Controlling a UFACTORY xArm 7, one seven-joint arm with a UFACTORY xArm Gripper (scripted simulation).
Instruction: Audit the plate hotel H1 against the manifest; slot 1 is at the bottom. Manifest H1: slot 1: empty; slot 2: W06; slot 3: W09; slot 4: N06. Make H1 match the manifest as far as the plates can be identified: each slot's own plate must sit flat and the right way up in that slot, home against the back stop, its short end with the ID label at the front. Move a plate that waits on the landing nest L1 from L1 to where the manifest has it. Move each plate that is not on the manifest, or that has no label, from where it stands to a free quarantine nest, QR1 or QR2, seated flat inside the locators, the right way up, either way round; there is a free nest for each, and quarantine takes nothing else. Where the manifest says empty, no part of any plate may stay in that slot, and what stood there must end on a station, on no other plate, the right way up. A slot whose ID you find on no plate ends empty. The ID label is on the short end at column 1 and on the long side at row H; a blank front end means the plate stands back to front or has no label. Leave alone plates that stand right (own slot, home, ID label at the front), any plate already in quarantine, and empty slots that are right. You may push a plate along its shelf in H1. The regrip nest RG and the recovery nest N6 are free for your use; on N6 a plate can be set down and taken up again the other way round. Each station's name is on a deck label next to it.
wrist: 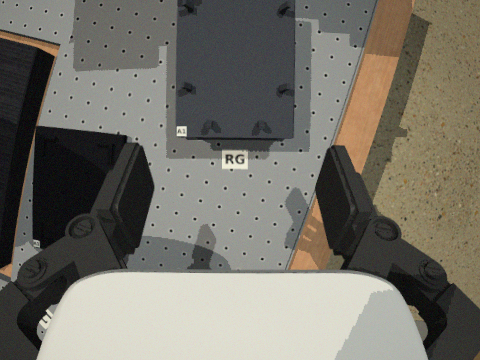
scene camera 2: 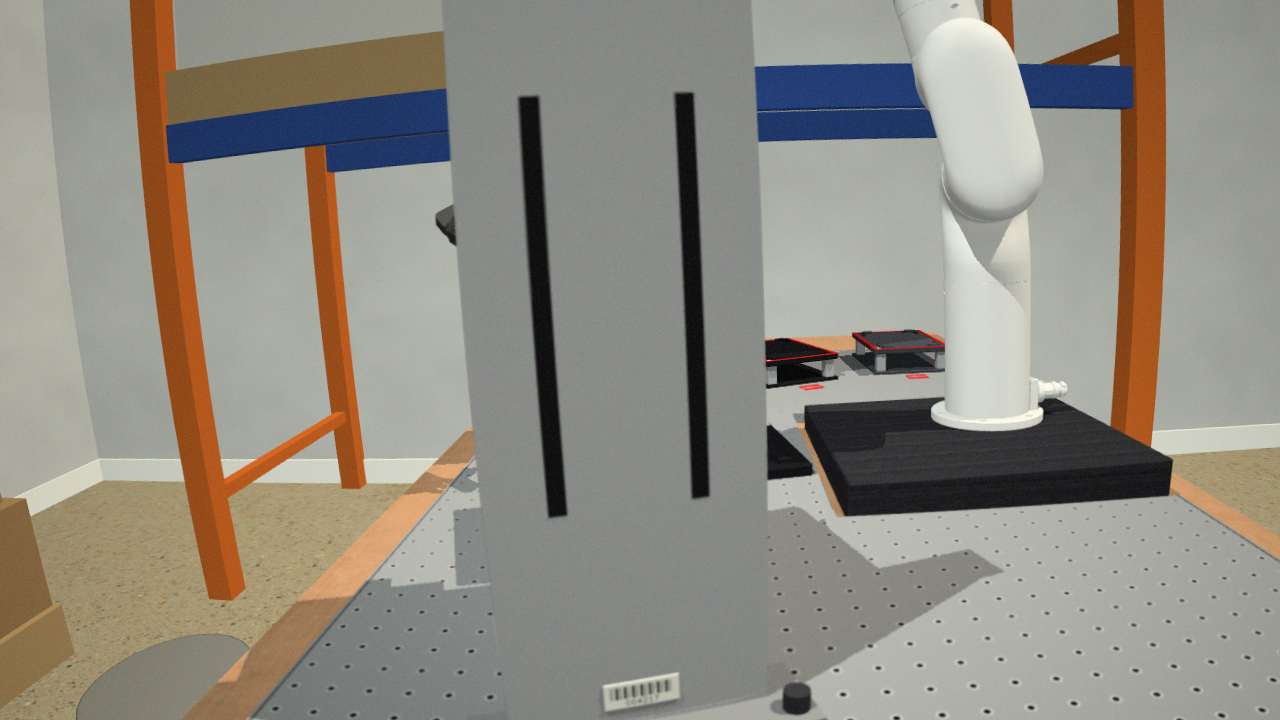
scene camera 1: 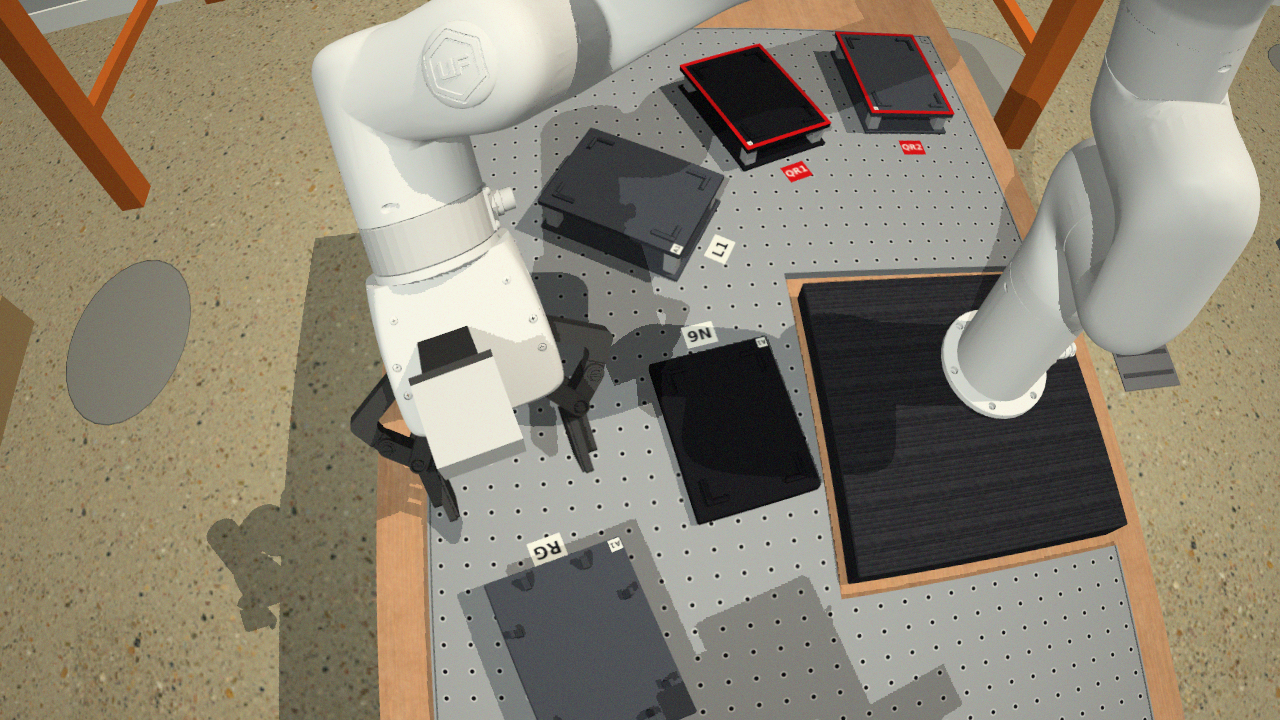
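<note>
A quarantine nest QR2 (scene camera 1: 898, 75) can be seen in the scene, and scene camera 2 shows it too (scene camera 2: 901, 339). With it there is a recovery nest N6 (scene camera 1: 733, 425), which is also visible at (scene camera 2: 777, 445) and at (wrist: 66, 181). The gripper (scene camera 1: 518, 486) is there as well, and it appears in the wrist view (wrist: 235, 165).
</note>
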